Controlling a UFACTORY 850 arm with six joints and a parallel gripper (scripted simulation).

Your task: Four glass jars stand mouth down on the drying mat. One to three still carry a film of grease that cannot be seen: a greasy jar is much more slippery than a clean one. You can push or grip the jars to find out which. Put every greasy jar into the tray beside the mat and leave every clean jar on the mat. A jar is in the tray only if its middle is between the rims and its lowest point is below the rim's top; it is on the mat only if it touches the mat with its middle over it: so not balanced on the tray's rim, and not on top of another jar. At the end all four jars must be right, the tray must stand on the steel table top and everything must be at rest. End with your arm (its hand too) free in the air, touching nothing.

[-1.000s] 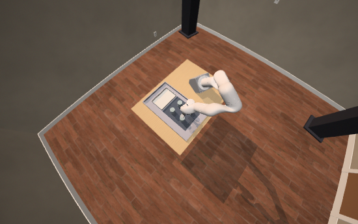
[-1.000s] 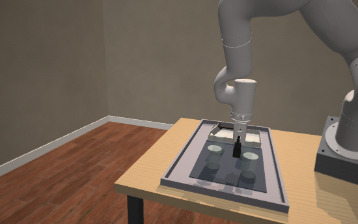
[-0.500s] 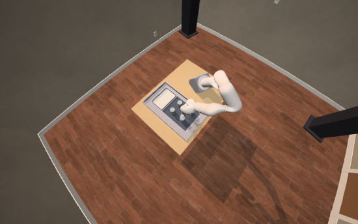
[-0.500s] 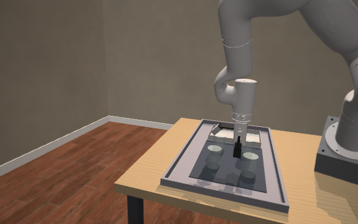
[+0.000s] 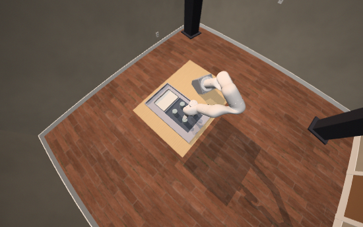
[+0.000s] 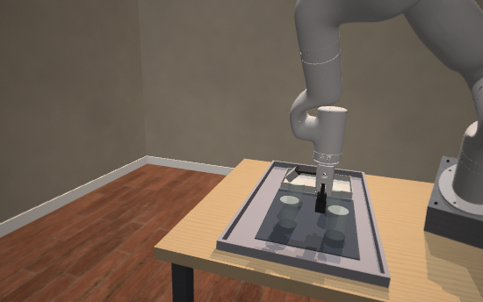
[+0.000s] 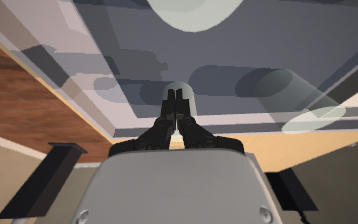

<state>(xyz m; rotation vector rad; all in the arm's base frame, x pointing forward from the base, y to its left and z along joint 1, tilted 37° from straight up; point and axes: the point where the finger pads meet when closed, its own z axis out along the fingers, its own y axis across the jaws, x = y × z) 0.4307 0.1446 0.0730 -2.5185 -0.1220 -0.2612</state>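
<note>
The dark drying mat lies 9 cm to the right of my hand, 9 cm below it and 4 cm ahead of it. Also, from my hand: cream tray (41 cm to the right, 9 cm below, 9 cm ahead).
</note>
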